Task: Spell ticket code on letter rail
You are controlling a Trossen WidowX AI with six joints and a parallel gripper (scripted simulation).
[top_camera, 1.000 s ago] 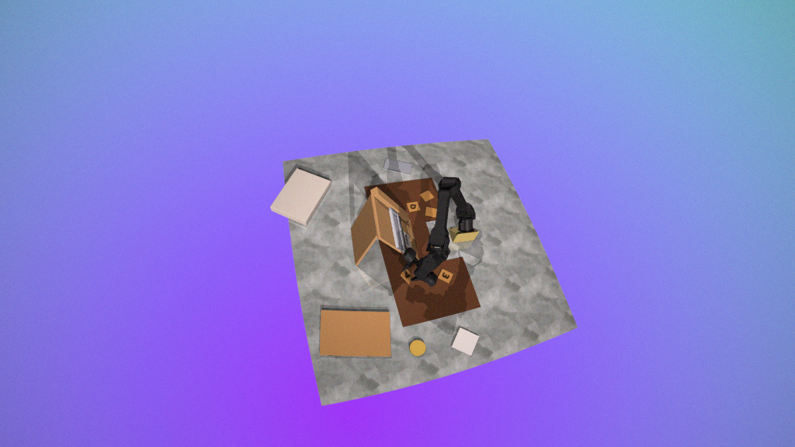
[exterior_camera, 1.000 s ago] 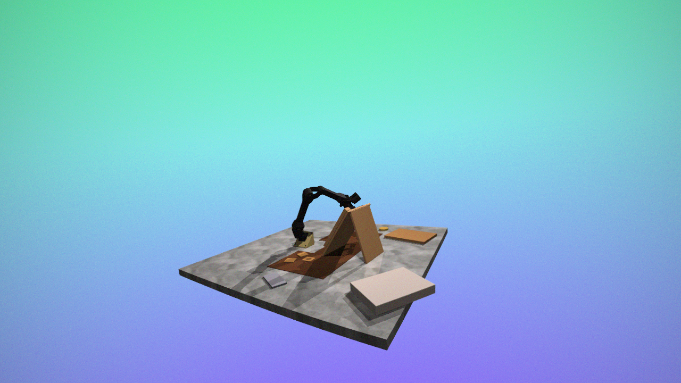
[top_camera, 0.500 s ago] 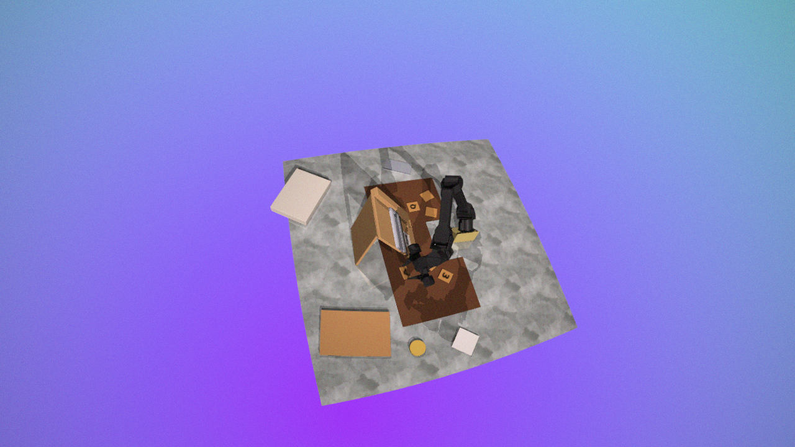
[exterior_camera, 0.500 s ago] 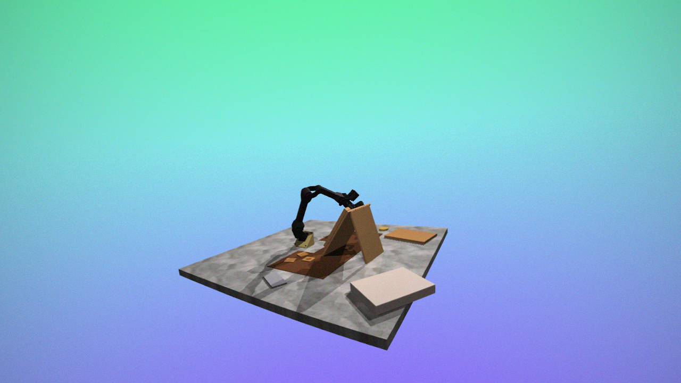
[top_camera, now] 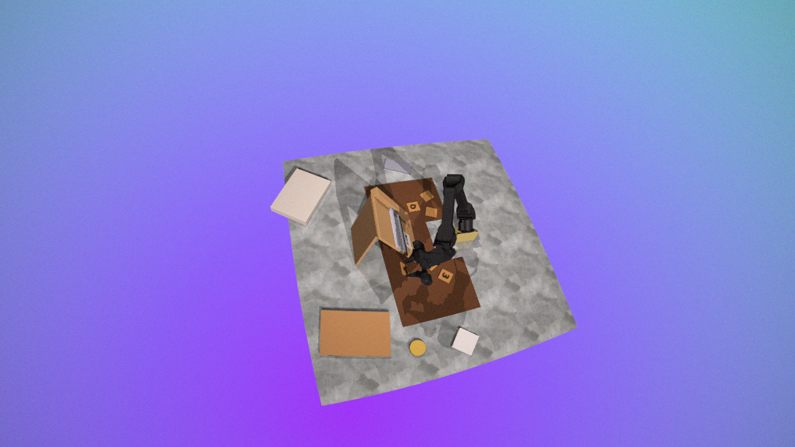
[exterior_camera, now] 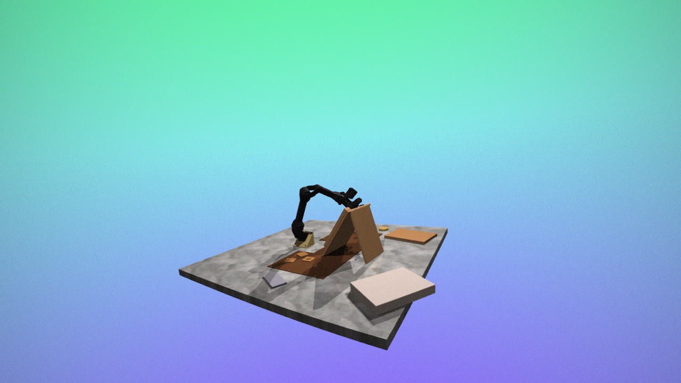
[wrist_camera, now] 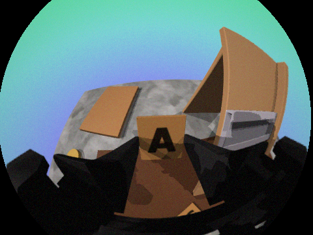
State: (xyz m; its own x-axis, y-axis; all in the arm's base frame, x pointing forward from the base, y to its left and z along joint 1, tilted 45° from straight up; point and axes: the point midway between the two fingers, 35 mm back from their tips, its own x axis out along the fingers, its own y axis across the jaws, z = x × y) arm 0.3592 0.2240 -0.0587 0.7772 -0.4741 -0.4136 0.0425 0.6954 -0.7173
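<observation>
Now: gripper tip 180 mm to the left of the white ticket, 80 mm above it and 70 mm past it. Also, from my gripper tip: orange panel (240 mm ahead, 200 mm to the left, 160 mm below); then brown mat (190 mm to the right, 180 mm behind, 160 mm below); then yellow disc (310 mm to the left, 150 mm below, 10 mm behind).
</observation>
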